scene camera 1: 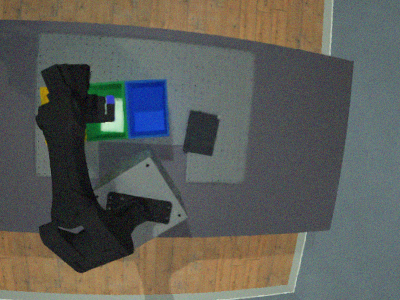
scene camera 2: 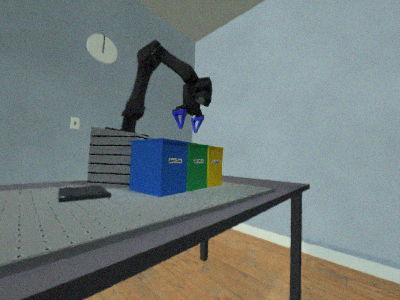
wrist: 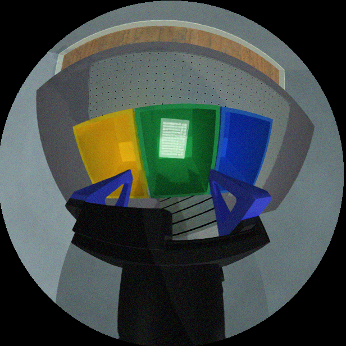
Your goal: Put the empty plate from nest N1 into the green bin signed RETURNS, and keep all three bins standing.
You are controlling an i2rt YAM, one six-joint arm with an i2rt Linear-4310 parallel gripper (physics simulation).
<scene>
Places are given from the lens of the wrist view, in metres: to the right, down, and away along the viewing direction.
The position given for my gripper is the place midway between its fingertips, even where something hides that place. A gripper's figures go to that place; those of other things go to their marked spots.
my gripper (wrist: 170,173): 0.00, 0.00, 0.13
blue bin (wrist: 243,136): 0.20, -0.10, 0.25
green bin (wrist: 166,177): -0.01, 0.01, 0.28
The marked spots on the green bin and the blue bin are 0.24 m apart.
</scene>
